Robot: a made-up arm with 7 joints.
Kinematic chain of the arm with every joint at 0, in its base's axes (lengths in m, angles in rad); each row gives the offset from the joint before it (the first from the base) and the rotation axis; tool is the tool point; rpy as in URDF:
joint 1: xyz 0 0 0.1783 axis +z
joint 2: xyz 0 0 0 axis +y
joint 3: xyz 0 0 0.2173 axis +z
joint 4: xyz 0.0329 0 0 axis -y
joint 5: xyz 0.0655 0 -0.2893 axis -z
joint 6: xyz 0 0 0 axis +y
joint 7: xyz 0.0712 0 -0.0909 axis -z
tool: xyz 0 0 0 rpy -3.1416 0 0
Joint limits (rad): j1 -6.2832..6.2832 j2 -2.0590..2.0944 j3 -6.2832..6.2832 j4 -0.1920..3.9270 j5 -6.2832..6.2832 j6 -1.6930..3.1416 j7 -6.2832..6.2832
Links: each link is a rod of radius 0.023 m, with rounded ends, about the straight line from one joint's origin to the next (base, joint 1, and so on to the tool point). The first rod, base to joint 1, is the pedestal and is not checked.
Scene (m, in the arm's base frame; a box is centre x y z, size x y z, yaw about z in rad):
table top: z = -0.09
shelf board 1: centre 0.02 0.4 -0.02 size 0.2 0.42 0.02 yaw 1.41
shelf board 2: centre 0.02 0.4 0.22 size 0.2 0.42 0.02 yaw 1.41
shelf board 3: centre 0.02 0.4 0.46 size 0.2 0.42 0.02 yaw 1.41
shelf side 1: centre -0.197 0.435 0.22 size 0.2 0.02 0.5 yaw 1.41
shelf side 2: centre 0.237 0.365 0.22 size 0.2 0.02 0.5 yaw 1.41
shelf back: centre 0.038 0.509 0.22 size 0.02 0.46 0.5 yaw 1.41
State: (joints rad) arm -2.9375 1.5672 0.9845 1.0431 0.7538 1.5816 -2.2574
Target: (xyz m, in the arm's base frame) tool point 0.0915 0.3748 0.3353
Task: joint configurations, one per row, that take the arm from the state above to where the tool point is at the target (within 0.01 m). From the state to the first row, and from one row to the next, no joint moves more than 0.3 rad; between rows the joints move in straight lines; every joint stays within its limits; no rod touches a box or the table.
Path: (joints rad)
1: -2.6982 1.4285 1.2430 1.0003 0.7633 1.6433 -2.2574
2: -2.4589 1.2897 1.5016 0.9575 0.7729 1.7050 -2.2574
3: -2.2196 1.1510 1.7601 0.9147 0.7824 1.7667 -2.2574
4: -1.9804 1.0123 2.0187 0.8719 0.7920 1.8284 -2.2574
5: -1.7411 0.8735 2.2772 0.8291 0.8015 1.8902 -2.2574
6: -1.5018 0.7348 2.5358 0.7863 0.8111 1.9519 -2.2574
7: -1.4561 0.5290 2.5400 0.9338 0.8807 1.7662 -2.2574
8: -1.4104 0.3233 2.5443 1.0812 0.9502 1.5806 -2.2574
9: -1.3646 0.1175 2.5485 1.2287 1.0198 1.3949 -2.2574

